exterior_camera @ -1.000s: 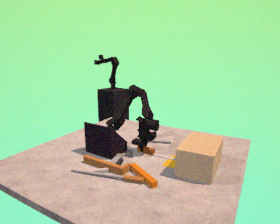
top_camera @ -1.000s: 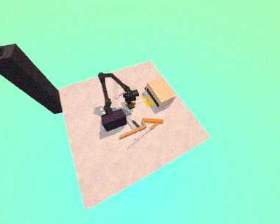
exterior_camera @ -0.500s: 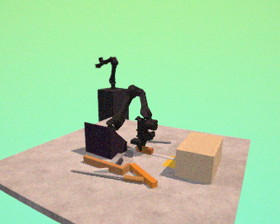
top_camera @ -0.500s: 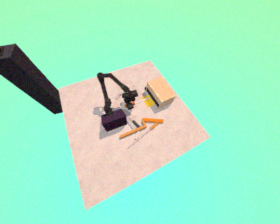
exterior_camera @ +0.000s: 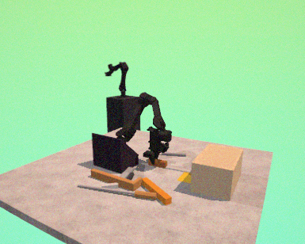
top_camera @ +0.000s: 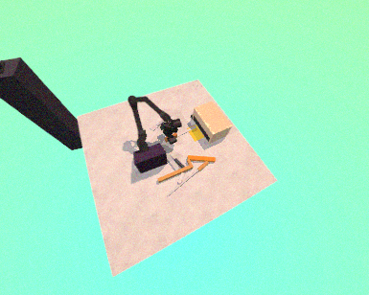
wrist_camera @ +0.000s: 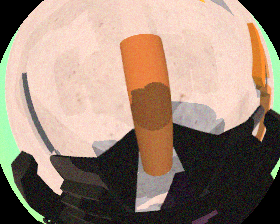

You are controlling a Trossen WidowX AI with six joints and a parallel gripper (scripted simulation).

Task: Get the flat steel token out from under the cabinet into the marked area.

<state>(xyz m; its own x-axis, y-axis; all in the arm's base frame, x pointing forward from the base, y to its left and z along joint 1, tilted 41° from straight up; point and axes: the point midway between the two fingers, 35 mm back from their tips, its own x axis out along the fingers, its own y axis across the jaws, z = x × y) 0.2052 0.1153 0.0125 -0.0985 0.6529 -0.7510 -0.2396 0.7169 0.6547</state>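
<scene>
My gripper tip is 1 cm short of the dark-handled tool and 21 cm to the left of it. Round my gripper tip: orange bar (21 cm ahead, 25 cm to the right, 1 cm above).
</scene>
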